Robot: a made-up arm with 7 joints.
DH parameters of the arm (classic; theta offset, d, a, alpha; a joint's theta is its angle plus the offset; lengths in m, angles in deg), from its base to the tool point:
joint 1: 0 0.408 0 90
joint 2: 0 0.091 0 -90
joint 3: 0 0.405 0.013 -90
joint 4: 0 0.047 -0.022 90
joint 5: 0 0.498 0 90
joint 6: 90 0.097 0.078 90
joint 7: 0 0.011 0 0
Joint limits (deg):
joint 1: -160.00..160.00
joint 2: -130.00..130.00
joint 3: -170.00..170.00
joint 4: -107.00..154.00
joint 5: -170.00..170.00
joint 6: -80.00..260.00
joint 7: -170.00..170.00
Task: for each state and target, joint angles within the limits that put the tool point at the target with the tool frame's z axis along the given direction. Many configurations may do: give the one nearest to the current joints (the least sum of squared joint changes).
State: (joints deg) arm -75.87 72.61 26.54 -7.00 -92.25 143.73 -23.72
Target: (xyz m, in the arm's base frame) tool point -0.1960 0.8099 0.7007 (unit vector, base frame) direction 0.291 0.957 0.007
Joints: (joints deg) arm -81.39 61.68 38.41 2.55 -80.68 127.43 -23.72
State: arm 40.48 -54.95 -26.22 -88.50 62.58 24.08 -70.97
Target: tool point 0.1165 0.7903 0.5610 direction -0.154 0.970 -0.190
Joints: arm 64.72 -101.56 -55.43 -54.33 38.52 57.65 -70.97
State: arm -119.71 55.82 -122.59 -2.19 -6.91 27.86 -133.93
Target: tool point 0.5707 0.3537 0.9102 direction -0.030 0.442 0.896
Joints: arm -117.10 46.86 -92.93 -51.70 26.11 22.88 -133.93
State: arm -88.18 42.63 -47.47 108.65 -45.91 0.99 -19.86
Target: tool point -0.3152 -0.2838 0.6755 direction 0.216 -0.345 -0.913
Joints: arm -68.52 60.27 -39.71 140.43 -19.72 17.17 -19.86
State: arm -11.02 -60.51 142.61 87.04 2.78 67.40 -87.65
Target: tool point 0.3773 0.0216 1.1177 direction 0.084 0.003 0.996
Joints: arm 4.98 -59.64 170.00 71.64 -26.47 109.14 -87.65
